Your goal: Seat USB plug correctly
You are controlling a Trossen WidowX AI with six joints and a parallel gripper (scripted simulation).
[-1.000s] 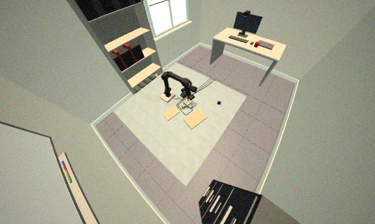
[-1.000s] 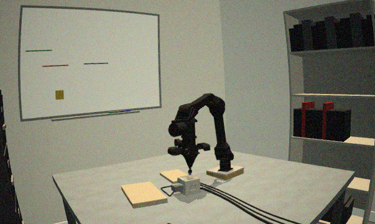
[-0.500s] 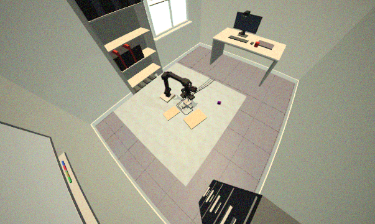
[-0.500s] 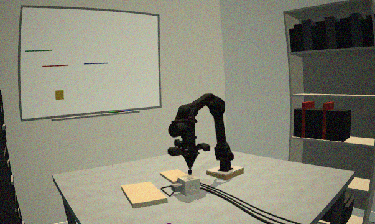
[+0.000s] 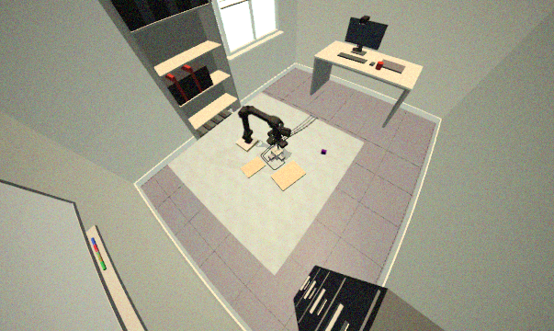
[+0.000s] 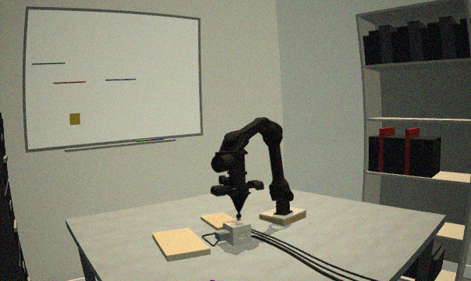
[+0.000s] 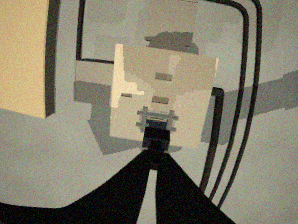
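My gripper tip is now 20 mm above the dark USB plug. Also, from my gripper tip: purple cube: 340 mm ahead, 190 mm to the left, 110 mm below.
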